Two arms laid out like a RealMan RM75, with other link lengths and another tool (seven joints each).
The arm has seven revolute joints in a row. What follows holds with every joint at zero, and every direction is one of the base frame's.
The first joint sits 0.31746 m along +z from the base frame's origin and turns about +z.
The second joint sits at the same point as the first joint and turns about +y.
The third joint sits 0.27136 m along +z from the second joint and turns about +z.
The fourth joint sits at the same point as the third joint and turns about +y.
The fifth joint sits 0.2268 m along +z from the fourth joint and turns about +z.
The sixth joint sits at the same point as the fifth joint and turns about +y.
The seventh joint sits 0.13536 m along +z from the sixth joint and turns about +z.
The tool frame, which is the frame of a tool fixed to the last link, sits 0.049 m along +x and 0.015 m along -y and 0.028 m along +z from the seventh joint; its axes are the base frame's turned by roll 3.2, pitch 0 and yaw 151 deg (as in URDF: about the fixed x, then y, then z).
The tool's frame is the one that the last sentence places.
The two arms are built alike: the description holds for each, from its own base.
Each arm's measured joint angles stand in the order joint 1, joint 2, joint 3, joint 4, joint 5, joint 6, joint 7.
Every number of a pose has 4 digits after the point. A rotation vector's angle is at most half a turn.
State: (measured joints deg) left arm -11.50 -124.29 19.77 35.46 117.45 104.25 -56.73; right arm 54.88 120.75 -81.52 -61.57 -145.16 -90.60 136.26
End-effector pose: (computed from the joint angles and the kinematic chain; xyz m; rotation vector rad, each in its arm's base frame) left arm -0.3218 0.2460 0.0919 -1.0753 2.0409 0.2787; right arm 0.1507 0.4008 0.0230 -0.2284 2.6827 -0.0399
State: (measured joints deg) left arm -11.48 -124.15 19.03 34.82 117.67 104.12 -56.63; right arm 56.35 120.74 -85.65 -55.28 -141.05 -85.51 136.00
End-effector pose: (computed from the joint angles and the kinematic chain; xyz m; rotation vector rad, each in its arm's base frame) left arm -0.3239 0.2453 0.0922 -1.0837 2.0288 0.2857; right arm 0.1542 0.3986 -0.0027 -0.2336 2.6982 -0.0903
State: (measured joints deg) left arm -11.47 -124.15 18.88 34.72 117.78 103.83 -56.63; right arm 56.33 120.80 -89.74 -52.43 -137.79 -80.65 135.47
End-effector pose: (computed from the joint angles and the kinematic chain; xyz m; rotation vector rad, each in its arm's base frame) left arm -0.3249 0.2455 0.0918 -1.0892 2.0274 0.2908; right arm 0.1574 0.3968 -0.0213 -0.2619 2.7142 -0.0937
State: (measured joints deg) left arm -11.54 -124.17 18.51 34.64 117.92 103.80 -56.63; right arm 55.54 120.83 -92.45 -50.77 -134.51 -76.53 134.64
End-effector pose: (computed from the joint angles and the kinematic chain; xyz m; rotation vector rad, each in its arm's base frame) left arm -0.3253 0.2456 0.0920 -1.0909 2.0237 0.2940; right arm 0.1614 0.3946 -0.0353 -0.2726 2.7500 -0.0858
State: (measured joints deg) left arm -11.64 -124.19 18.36 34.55 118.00 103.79 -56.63; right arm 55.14 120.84 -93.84 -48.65 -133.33 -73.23 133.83
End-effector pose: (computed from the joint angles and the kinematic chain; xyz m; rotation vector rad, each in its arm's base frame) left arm -0.3251 0.2460 0.0918 -1.0909 2.0222 0.2934; right arm 0.1695 0.3957 -0.0429 -0.2678 2.7591 -0.0644
